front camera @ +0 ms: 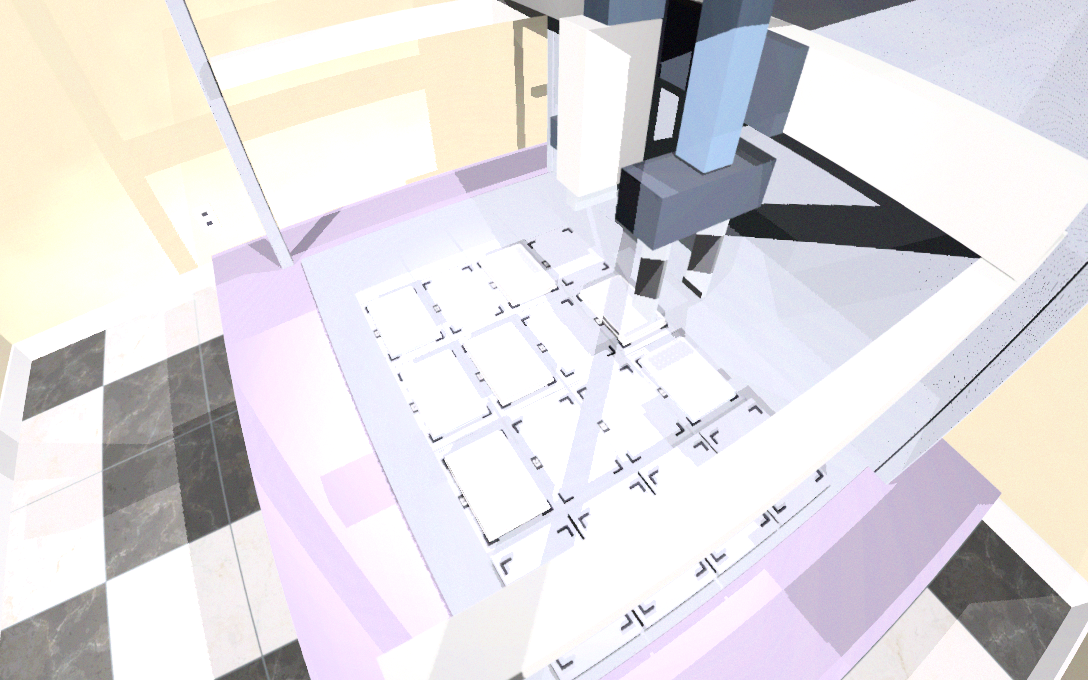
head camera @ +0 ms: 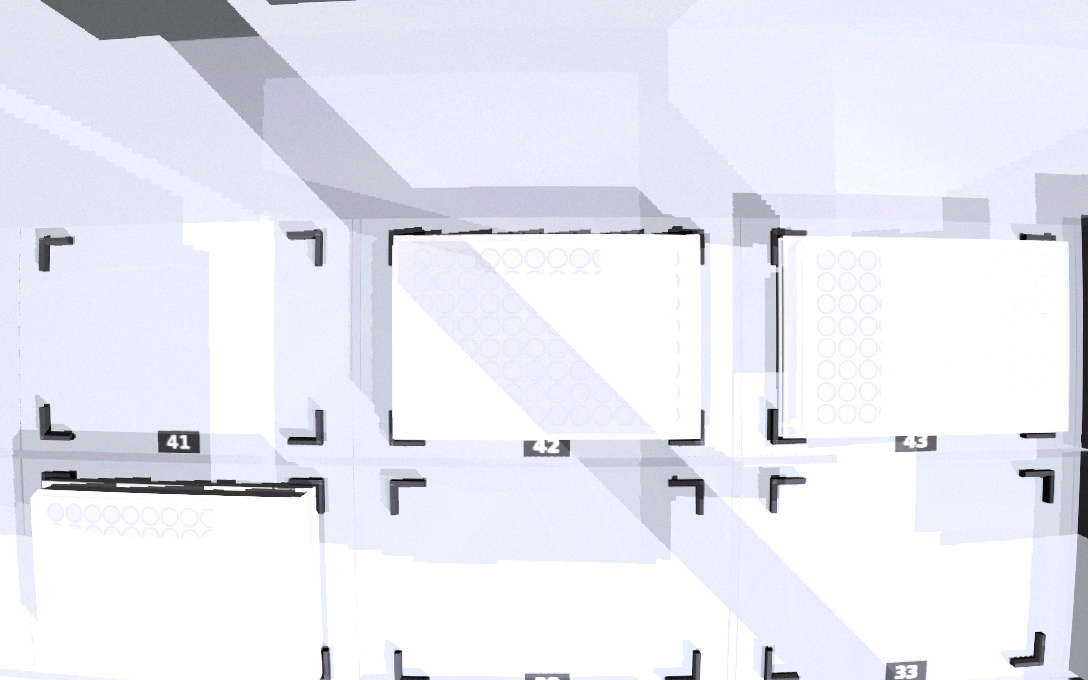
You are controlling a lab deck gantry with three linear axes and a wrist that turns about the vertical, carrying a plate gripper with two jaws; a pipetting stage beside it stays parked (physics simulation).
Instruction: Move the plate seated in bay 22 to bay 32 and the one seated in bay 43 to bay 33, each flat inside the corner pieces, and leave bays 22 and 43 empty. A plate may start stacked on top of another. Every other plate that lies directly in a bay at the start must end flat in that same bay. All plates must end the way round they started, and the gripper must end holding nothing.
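Places are measured from the robot's base along level axes (x right, y ahead, z up), in metres.
Where they show: gripper, fingertip midpoint: [front camera: 669,300]; robot's base at its link origin: [front camera: 367,308].
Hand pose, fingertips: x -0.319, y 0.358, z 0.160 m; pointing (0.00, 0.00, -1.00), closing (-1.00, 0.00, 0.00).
Things, the pixels of their centre, and the offset from my fingertips. "spot": a spot on its surface instead.
- white plate at the middle of its body: [head camera: 927,336] [front camera: 687,376] dx -0.045, dy +0.034, dz -0.153 m
- Bay 32 at a spot on its surface: [head camera: 529,529] [front camera: 577,327] spot: dx +0.038, dy -0.138, dz -0.160 m
- bay 33 at a spot on its surface: [head camera: 898,561] [front camera: 630,406] spot: dx +0.056, dy +0.027, dz -0.160 m
- bay 31 at a spot on its surface: [head camera: 176,601] [front camera: 515,272] spot: dx +0.067, dy -0.288, dz -0.146 m
- Bay 41 at a spot on its surface: [head camera: 136,336] spot: dx -0.046, dy -0.314, dz -0.160 m
The white plate [front camera: 690,376] [head camera: 954,344] in bay 43 lies flat within its corner pieces. The plate [front camera: 511,364] in bay 22 lies flat in the front view; bay 22 does not show in the head view. Bay 32 [front camera: 564,332] [head camera: 529,529] and bay 33 [front camera: 633,408] [head camera: 898,561] hold no plate, though the front part of bay 32 is cut off in the head view. My gripper [front camera: 672,280] is open and empty, raised near the back of the deck beyond the plate [front camera: 621,304] [head camera: 545,344] in bay 42. The gripper does not show in the head view.
Other plates lie in bay 31 [front camera: 517,272] [head camera: 176,601], at the deck's left side [front camera: 405,320] [front camera: 445,392] and nearer the front [front camera: 497,485]. Bay 41 [head camera: 136,336] holds no plate. The white pipetting stage [front camera: 593,112] stands beside the gripper. A pale beam crosses the front.
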